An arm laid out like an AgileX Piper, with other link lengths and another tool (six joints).
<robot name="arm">
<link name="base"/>
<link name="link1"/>
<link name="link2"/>
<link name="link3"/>
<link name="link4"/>
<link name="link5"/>
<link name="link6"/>
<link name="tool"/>
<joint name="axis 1" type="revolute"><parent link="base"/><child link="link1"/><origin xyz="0 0 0.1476" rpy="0 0 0"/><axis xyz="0 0 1"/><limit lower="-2.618" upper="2.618"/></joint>
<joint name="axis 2" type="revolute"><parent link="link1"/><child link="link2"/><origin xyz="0 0 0" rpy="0 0 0"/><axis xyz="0 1 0"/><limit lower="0" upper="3.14"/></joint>
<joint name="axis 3" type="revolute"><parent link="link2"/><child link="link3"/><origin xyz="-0.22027 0 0.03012" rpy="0 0 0"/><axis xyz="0 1 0"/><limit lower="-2.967" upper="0"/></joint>
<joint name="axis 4" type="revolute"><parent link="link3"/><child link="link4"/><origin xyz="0.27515 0 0.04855" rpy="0 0 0"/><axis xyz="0.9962 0 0.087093"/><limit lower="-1.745" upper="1.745"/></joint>
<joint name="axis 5" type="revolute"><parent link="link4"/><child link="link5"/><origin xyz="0 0 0" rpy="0 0 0"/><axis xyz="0 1 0"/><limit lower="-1.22" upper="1.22"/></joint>
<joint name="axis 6" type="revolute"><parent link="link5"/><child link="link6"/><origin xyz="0.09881 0 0.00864" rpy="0 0 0"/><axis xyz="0.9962 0 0.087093"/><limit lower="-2.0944" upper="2.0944"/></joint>
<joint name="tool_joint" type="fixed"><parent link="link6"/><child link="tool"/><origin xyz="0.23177 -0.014 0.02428" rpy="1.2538 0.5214 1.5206"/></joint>
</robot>
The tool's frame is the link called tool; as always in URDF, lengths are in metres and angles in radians.
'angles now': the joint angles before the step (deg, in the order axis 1, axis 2, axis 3, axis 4, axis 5, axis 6). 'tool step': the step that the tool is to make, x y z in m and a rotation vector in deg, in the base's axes. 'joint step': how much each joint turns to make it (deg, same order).
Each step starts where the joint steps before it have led.
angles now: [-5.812 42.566 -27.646 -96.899 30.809 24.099]
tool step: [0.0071 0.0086 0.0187 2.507 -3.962 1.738]
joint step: [0.014 0.002 -1.729 -1.293 -1.883 4.473]
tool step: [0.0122 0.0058 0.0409 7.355 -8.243 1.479]
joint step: [-0.023 2.494 -6.367 0.632 -1.870 8.271]
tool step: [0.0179 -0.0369 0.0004 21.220 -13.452 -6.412]
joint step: [0.009 12.725 -9.899 -0.016 6.066 26.616]
